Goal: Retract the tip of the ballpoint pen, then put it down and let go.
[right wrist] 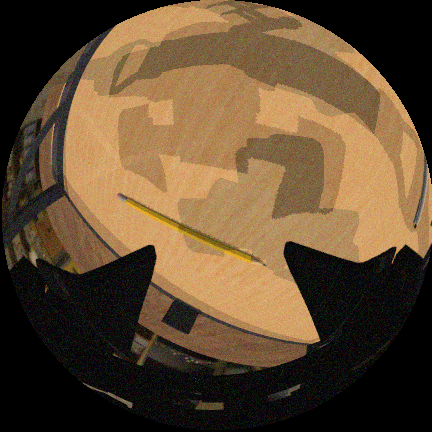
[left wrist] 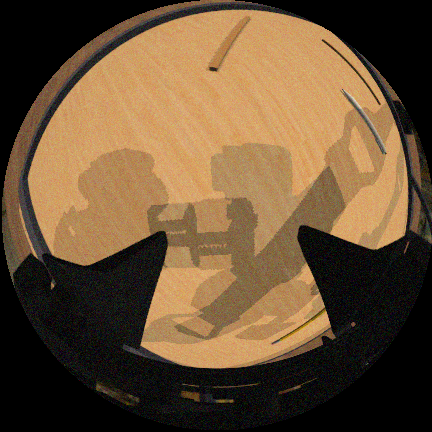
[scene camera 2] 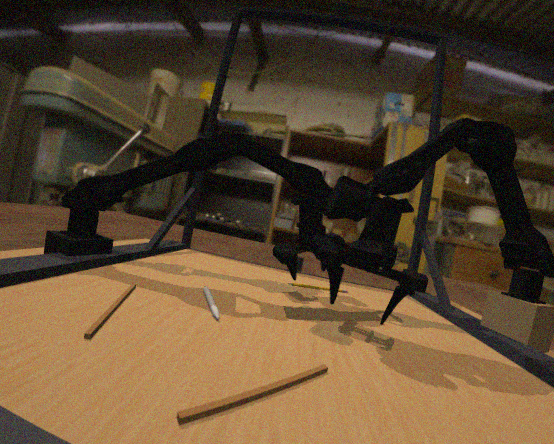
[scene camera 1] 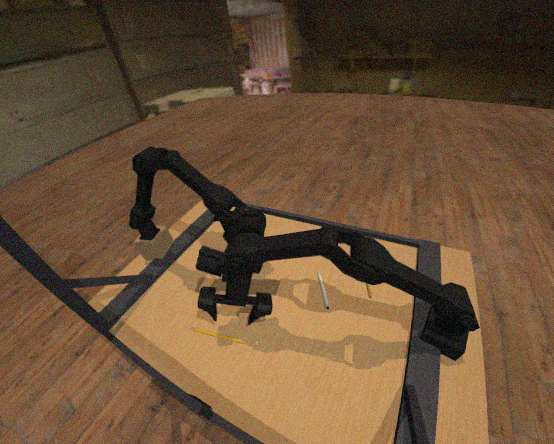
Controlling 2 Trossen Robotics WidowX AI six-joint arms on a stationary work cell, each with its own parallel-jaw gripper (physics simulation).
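Places are measured from the left arm's base along level axes (x ahead, y left, z up), in millimetres.
Pixels of known places: left gripper, between the fingertips: [left wrist: 234, 235] [scene camera 2: 355, 313]; right gripper, between the fingertips: [right wrist: 221, 251] [scene camera 2: 309, 275] [scene camera 1: 232, 321]; left arm's base, origin of its link: [scene camera 2: 522, 298] [scene camera 1: 150, 234]; right arm's base, origin of its link: [scene camera 2: 80, 235] [scene camera 1: 448, 326].
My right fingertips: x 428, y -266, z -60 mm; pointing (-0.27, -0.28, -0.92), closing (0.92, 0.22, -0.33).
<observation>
Ahead of a thing's pixels: the offset from my right fingertips to its top centre.
The slim grey-white ballpoint pen @(238 mm ahead, 162 mm left, 31 mm down) [scene camera 1: 323, 291] [scene camera 2: 211, 303] [left wrist: 364, 120] [right wrist: 421, 197] lies flat on the table. Its tip is too small to tell whether it is out. My right gripper [scene camera 1: 233, 321] [scene camera 2: 310, 272] [right wrist: 221, 251] is open and empty above the table, near the yellow pencil and left of the pen in scene camera 1. My left gripper [scene camera 2: 358, 311] [left wrist: 234, 235] is open and empty above the table, away from the pen, and partly overlaps the right gripper in scene camera 2. In scene camera 1 its fingers are hidden behind the right arm.
A yellow pencil @(46 mm back, 31 mm right, 35 mm down) [scene camera 1: 217, 335] [scene camera 2: 317, 287] [left wrist: 300, 326] [right wrist: 190, 231] lies near the table edge. One brown stick @(375 mm ahead, 230 mm left, 37 mm down) [scene camera 1: 369, 289] [scene camera 2: 110, 312] lies beside the pen; another stick @(164 mm ahead, 369 mm left, 37 mm down) [scene camera 2: 252, 395] [left wrist: 229, 44] lies nearer scene camera 2. A dark frame [scene camera 1: 427, 380] borders the table. The two arms stand close together.
</observation>
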